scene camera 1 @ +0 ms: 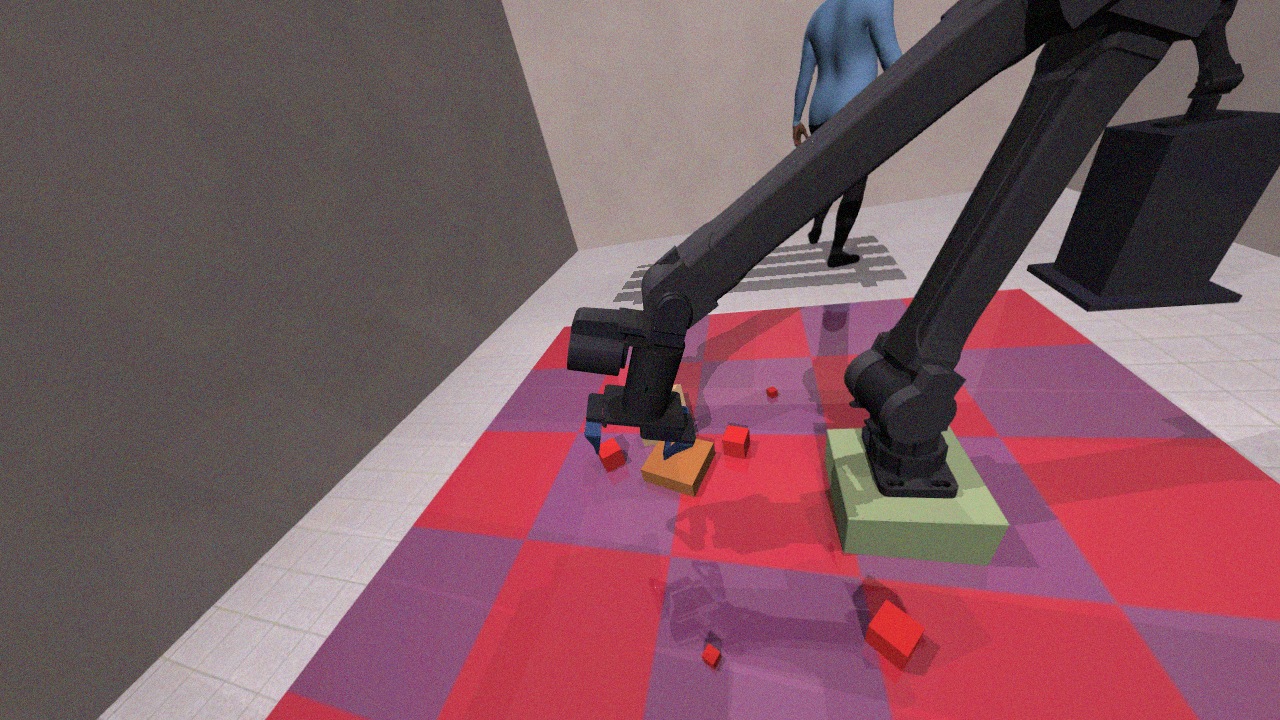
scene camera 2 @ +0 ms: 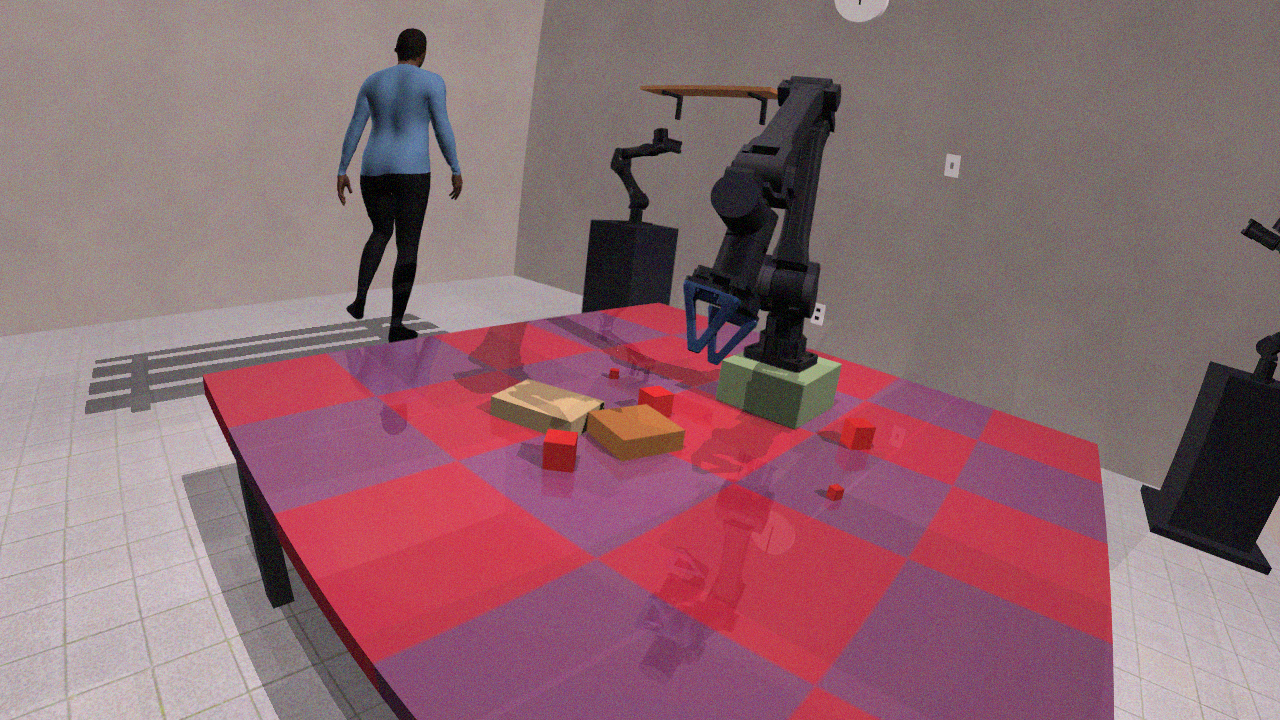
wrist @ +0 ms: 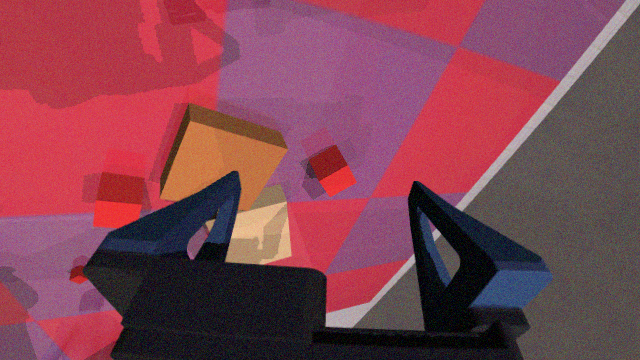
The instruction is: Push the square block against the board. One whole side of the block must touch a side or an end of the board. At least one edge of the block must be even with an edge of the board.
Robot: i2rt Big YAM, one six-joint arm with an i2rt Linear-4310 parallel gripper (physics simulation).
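Places are measured from the arm's base along level axes (x right, y up, z back), in centimetres.
Where they show: gripper, fingertip midpoint: (scene camera 1: pixel 631 453) (scene camera 2: pixel 703 358) (wrist: pixel 325 184); arm's base at its link origin: (scene camera 1: pixel 904 462) (scene camera 2: pixel 780 359).
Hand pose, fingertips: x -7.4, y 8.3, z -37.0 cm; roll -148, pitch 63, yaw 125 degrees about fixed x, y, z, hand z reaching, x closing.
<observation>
Each offset is from my fingertips to the top centre of the thing.
The orange square block {dx +11.6, dy -13.4, dz +2.7 cm} (scene camera 1: pixel 684 469) (scene camera 2: pixel 635 425) (wrist: pixel 220 155) lies flat on the table. The tan board {dx +24.8, dy -13.4, dz -2.7 cm} (scene camera 1: pixel 681 393) (scene camera 2: pixel 537 401) (wrist: pixel 277 220) lies flat beside it, mostly hidden behind the gripper in scene camera 1. The block is turned at an angle to the board, with a corner close to the board's end; no whole side lies flush. Whether they touch is unclear. My gripper (scene camera 1: pixel 631 452) (scene camera 2: pixel 705 355) (wrist: pixel 325 184) is open and empty, above the table. In the wrist view its left finger overlaps the block and part of the board.
One red cube {dx +12.2, dy -12.5, dz -11.2 cm} (scene camera 1: pixel 611 454) (scene camera 2: pixel 560 450) (wrist: pixel 332 170) lies near the block, another {dx +16.5, dy -12.5, dz +13.1 cm} (scene camera 1: pixel 735 440) (scene camera 2: pixel 656 400) (wrist: pixel 118 200) at its other side. A tiny red cube {dx +32.4, dy -14.9, dz +20.0 cm} (scene camera 1: pixel 771 392) (scene camera 2: pixel 614 373) lies farther off. The arm stands on a green base (scene camera 1: pixel 921 539) (scene camera 2: pixel 760 394).
</observation>
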